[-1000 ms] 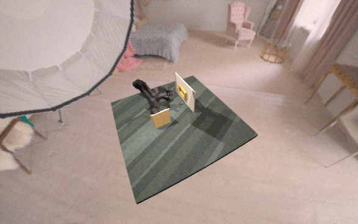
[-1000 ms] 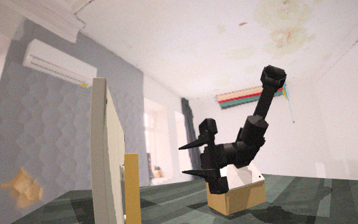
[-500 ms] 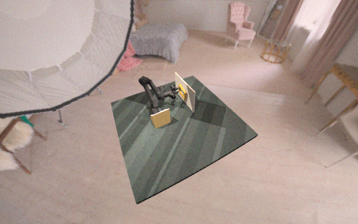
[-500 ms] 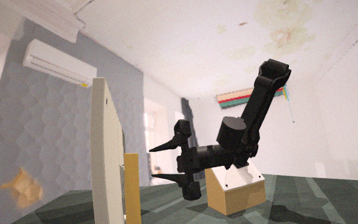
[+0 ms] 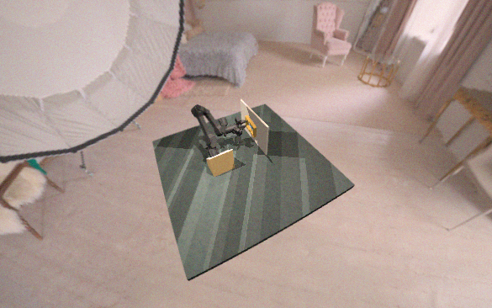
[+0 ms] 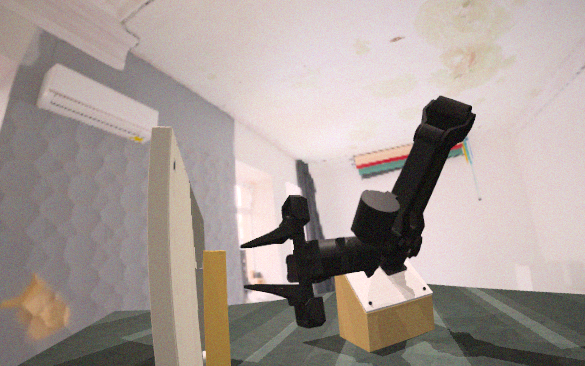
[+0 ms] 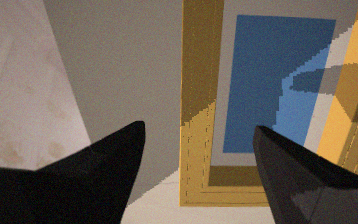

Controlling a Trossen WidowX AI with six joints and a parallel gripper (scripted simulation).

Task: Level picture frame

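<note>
My gripper tip is now 5 cm short of the picture frame and 5 cm above it. Also, from my gripper tip: wall panel: 6 cm below, 6 cm ahead.
</note>
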